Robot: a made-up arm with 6 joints.
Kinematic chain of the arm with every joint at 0, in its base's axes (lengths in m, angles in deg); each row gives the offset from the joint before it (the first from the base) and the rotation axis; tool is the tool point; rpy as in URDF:
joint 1: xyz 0 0 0.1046 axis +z
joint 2: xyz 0 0 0 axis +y
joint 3: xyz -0.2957 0 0.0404 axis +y
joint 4: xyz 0.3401 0 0.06 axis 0.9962 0 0.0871
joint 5: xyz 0 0 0 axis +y
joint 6: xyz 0.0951 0 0.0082 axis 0.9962 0 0.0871
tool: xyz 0 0 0 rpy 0 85 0
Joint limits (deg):
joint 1: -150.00..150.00
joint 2: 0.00..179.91
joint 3: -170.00..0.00
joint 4: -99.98..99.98
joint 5: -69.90..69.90
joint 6: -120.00..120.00
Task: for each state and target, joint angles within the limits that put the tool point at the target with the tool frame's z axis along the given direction. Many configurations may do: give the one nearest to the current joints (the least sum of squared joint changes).
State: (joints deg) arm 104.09 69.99 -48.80 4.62 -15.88 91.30
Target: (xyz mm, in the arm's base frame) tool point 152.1 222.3 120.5 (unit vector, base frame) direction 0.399 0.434 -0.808
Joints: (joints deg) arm 57.78 68.73 -23.91 -23.06 15.72 91.30
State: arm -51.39 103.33 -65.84 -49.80 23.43 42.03
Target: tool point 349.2 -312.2 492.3 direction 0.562 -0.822 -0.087
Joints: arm -38.33 91.21 -98.27 -46.26 24.23 42.03
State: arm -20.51 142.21 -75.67 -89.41 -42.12 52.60
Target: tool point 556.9 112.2 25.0 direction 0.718 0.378 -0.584
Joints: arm 8.87 131.59 -82.42 -66.16 -16.70 52.60
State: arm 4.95 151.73 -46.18 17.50 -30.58 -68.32
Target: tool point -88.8 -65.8 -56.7 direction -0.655 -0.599 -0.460
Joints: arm 18.32 172.88 -2.15 55.84 -26.01 -68.32
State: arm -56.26 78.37 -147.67 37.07 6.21 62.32
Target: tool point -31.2 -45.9 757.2 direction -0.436 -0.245 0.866
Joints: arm -65.33 54.82 -106.82 48.72 -41.55 62.32
